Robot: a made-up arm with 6 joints.
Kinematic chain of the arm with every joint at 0, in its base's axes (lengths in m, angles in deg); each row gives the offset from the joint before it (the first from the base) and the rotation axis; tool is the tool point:
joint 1: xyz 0 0 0.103 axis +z
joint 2: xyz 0 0.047 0 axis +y
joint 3: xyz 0 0 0.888 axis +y
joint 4: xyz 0 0 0.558 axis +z
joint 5: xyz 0 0 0 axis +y
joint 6: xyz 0 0 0.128 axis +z
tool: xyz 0 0 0
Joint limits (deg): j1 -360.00..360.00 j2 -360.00..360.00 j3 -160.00..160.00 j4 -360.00..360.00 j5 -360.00..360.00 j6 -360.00..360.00
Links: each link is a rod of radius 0.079 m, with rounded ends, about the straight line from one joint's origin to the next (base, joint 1, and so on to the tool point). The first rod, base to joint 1, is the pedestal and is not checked.
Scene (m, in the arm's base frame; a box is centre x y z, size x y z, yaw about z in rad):
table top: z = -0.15
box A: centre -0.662 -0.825 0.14 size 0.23 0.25 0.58 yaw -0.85
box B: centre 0.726 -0.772 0.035 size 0.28 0.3 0.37 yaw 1
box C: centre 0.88 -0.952 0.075 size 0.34 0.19 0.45 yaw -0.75
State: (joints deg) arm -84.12 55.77 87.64 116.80 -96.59 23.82
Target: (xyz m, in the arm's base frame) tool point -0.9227 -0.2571 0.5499
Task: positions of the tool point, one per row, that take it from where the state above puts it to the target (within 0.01 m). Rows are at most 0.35 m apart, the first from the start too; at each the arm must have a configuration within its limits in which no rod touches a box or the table.
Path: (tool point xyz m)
1: -0.2105 -1.0462 0.3037
2: -0.4577 -0.9821 0.4957
3: -0.6621 -0.8250 0.6988
4: -0.7963 -0.6538 0.6460
5: -0.8844 -0.4602 0.5961
6: -0.9227 -0.2571 0.5498

